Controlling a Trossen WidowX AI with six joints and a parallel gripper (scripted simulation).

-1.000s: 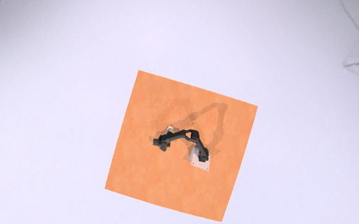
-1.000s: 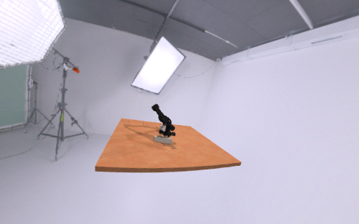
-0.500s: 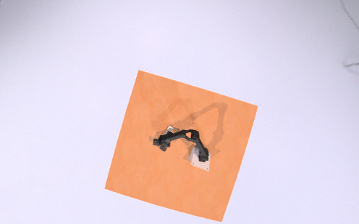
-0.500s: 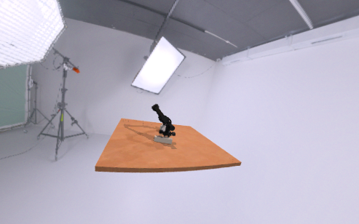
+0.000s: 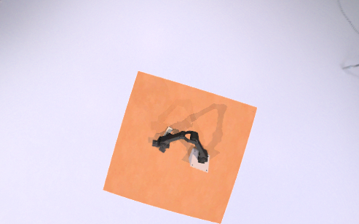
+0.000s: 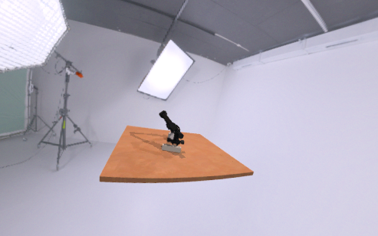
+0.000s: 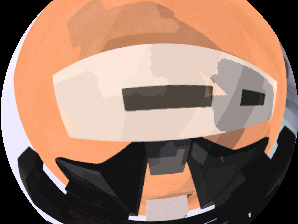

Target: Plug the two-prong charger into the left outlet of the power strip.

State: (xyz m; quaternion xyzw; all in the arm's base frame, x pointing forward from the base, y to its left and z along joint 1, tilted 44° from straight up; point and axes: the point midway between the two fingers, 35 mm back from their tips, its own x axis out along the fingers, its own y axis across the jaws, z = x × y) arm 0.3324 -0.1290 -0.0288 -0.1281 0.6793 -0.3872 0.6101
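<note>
The grey charger lies 2 cm ahead of my gripper tip and 1 cm above it.
</note>
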